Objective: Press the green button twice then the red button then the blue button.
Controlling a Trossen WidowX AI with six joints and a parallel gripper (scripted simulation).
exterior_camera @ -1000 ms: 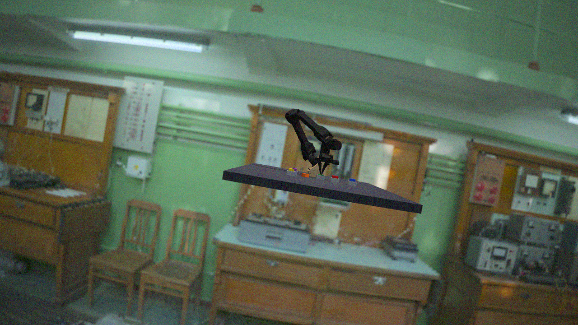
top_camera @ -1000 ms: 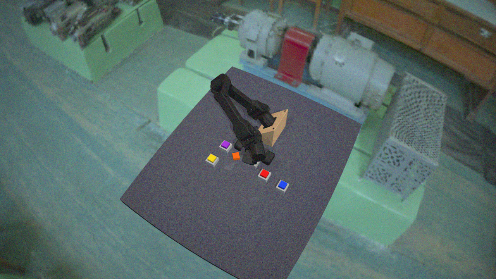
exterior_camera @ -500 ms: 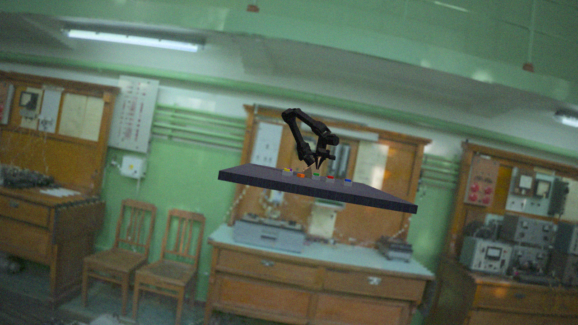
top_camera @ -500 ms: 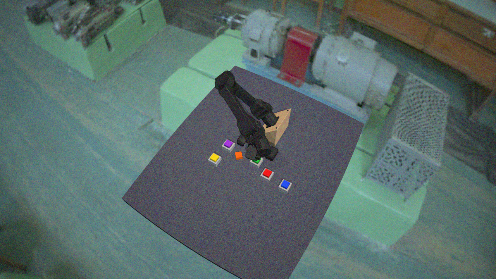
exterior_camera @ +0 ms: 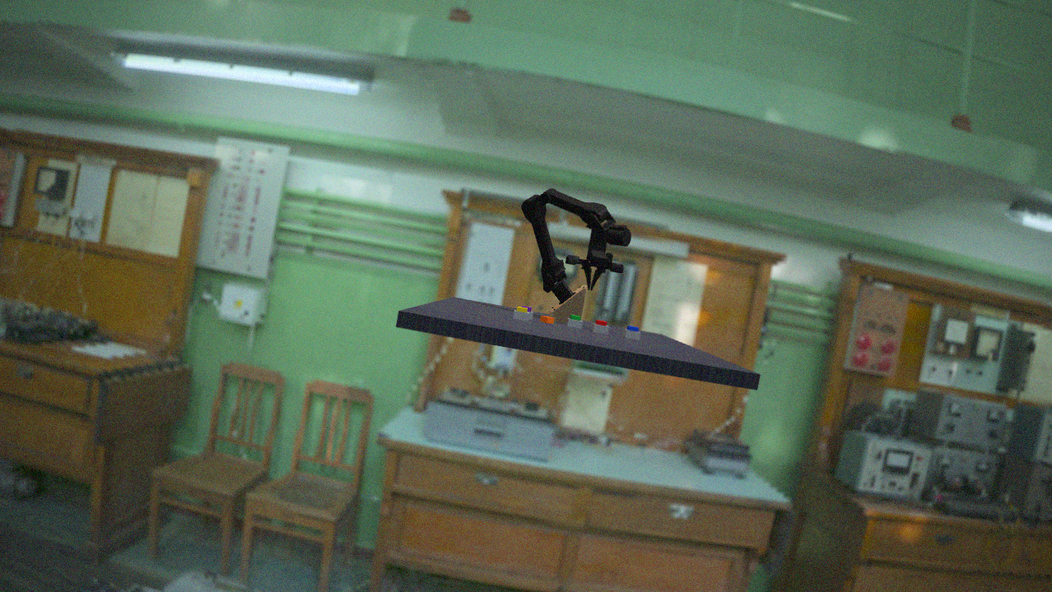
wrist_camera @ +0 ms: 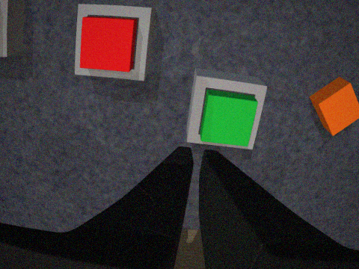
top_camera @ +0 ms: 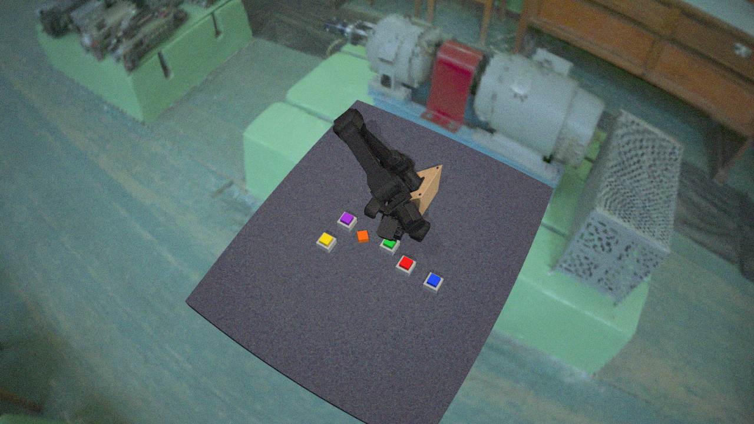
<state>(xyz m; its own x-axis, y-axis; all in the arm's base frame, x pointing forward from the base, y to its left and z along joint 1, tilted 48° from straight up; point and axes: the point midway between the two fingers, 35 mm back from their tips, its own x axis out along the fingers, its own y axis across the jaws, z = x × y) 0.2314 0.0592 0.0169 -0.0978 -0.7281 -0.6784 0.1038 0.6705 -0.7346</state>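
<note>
Now: gripper tip 100 mm above the red button, 50 mm to the right of it and 30 mm short of it. Also, from my gripper tip: blue button: 150 mm to the left, 100 mm below, 50 mm ahead; then green button: 100 mm below, 30 mm to the right, 20 mm behind; then orange block: 120 mm to the right, 120 mm below, 20 mm behind.
</note>
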